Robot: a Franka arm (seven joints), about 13 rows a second.
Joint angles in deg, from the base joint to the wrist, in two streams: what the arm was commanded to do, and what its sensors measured. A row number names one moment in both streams.
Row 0, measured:
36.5 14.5 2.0 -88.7 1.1 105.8 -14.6
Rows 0 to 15, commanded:
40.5 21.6 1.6 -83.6 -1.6 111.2 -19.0
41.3 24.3 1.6 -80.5 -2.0 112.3 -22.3
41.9 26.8 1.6 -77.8 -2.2 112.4 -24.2
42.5 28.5 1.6 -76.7 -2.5 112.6 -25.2
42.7 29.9 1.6 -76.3 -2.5 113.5 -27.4
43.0 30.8 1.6 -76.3 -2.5 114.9 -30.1
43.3 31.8 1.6 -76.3 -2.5 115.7 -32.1
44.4 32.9 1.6 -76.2 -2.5 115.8 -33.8
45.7 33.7 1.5 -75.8 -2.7 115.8 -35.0
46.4 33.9 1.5 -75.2 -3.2 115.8 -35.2
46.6 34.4 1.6 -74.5 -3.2 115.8 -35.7
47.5 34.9 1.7 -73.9 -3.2 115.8 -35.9
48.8 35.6 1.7 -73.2 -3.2 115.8 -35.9
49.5 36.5 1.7 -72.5 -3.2 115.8 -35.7
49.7 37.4 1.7 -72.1 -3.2 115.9 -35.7
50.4 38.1 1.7 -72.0 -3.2 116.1 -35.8
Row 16, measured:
49.4 35.3 2.0 -74.9 -2.6 116.4 -34.7
